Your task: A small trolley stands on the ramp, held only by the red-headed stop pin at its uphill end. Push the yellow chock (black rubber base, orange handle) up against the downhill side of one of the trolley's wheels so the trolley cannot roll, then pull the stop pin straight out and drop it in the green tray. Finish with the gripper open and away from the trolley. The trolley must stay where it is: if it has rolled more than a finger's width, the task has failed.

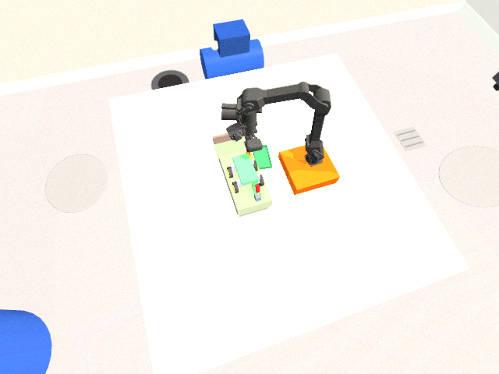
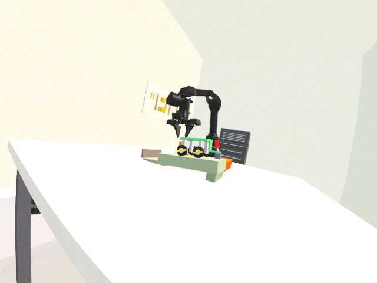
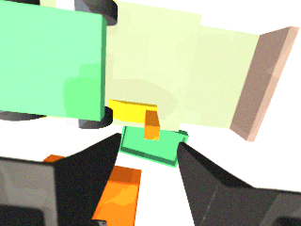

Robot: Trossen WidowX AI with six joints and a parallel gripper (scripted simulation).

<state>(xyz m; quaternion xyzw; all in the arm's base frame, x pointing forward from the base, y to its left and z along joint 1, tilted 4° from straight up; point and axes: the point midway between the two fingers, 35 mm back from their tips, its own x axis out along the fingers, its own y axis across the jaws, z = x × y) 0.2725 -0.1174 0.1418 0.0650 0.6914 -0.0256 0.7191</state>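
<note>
Right now the red-headed stop pin is 50 mm ahead of my gripper tip, 210 mm to the left of it and 20 mm below it. From my gripper tip the other things lie so: trolley (60 mm ahead, 110 mm to the left, 30 mm below); then yellow chock (30 mm to the left, 60 mm below); then pale green ramp (60 mm ahead, 100 mm to the left, 100 mm below).
</note>
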